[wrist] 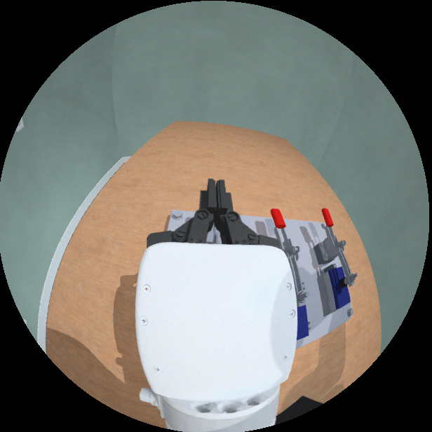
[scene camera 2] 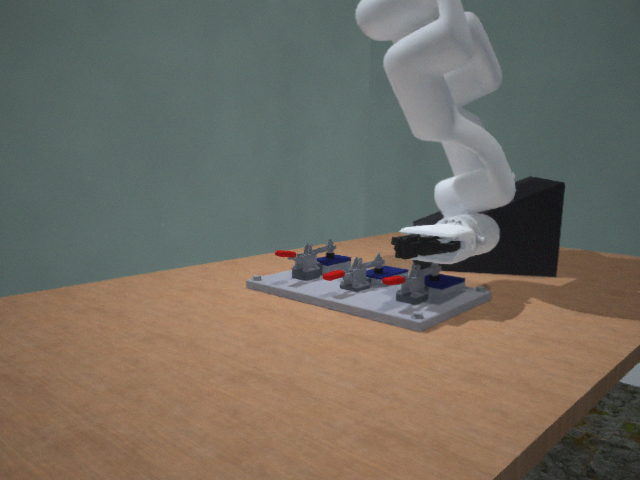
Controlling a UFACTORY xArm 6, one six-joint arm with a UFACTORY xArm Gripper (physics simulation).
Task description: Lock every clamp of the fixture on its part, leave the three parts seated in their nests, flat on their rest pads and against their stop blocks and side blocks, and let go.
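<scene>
The grey fixture plate carries three clamps with red handles. In the scene view the left handle, middle handle and right handle lie about level. The clamp arms reach over the blue-topped left part, middle part and right part, with black tips at their tops. The wrist view shows the middle handle and left handle; the right clamp is hidden. My gripper is shut and empty, above the right clamp. Exact seating against the blocks is too small to tell.
A large black block stands on the wooden table, behind the arm and fixture. Bolt heads stand at the plate's corners. The table's edge runs along the right of the scene view and the left of the wrist view.
</scene>
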